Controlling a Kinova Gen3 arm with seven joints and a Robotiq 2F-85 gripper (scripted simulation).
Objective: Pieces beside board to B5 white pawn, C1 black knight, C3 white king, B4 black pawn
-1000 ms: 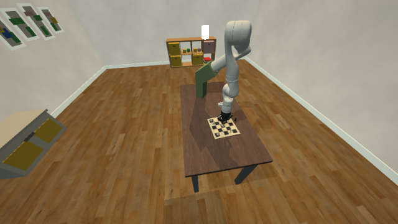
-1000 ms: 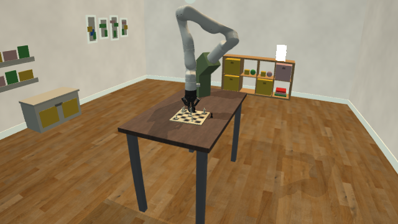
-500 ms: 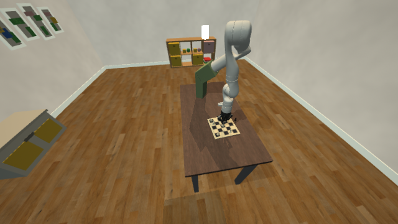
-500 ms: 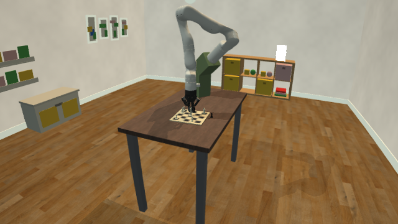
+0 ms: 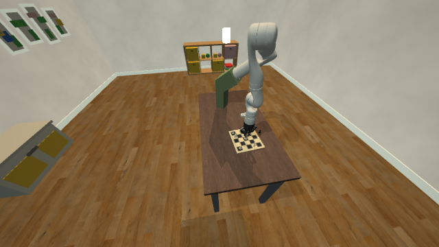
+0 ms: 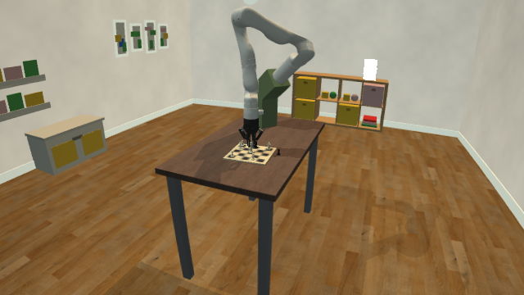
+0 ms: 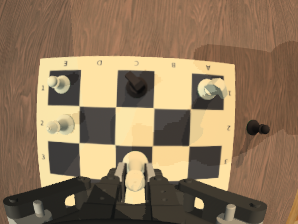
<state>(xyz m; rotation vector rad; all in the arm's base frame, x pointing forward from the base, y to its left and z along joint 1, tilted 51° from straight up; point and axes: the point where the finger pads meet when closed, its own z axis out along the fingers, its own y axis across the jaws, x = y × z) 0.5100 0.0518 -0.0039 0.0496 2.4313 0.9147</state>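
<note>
My hand is 2 cm above the white king. The rest, counted from my hand: black pawn (6 cm behind, 13 cm to the left, 4 cm below); black knight (8 cm behind, 1 cm to the right, 3 cm below); chessboard (5 cm below).
</note>
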